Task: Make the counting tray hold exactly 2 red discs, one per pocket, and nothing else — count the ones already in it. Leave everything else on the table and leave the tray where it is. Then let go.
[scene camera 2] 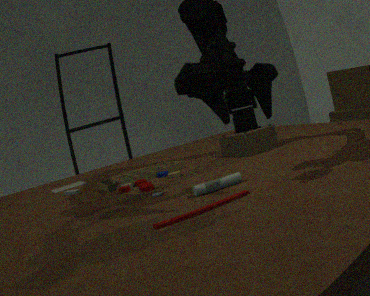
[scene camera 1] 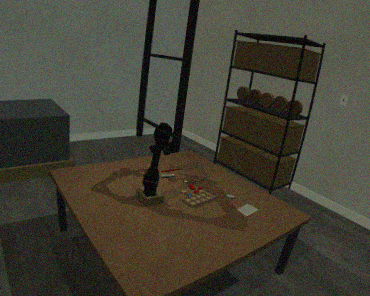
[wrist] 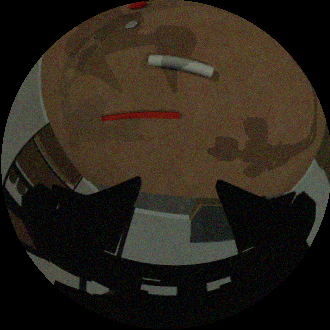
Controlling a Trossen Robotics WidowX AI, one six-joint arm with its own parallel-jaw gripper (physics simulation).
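The counting tray (scene camera 1: 203,201) lies on the table, a pocketed wooden grid; it is faint in scene camera 2. Several red discs (scene camera 1: 192,187) (scene camera 2: 144,185) (wrist: 138,5) lie close together beside the tray's edge, at the top rim of the wrist view. Another red disc (scene camera 2: 124,188) lies left of them in scene camera 2. The views are too dark and grainy to tell what the pockets hold. My gripper (scene camera 2: 248,119) (wrist: 179,182) is open and empty, high above the table, away from the tray. In scene camera 1 its fingers are too small to make out.
A blue piece (scene camera 1: 189,195) (scene camera 2: 162,174) lies by the tray. A pale disc (scene camera 2: 157,194) (wrist: 131,24), a white tube (scene camera 2: 217,184) (wrist: 180,65) and a red stick (scene camera 2: 201,210) (wrist: 141,116) lie nearby. A white card (scene camera 1: 247,209) (scene camera 2: 69,187) lies beyond the tray.
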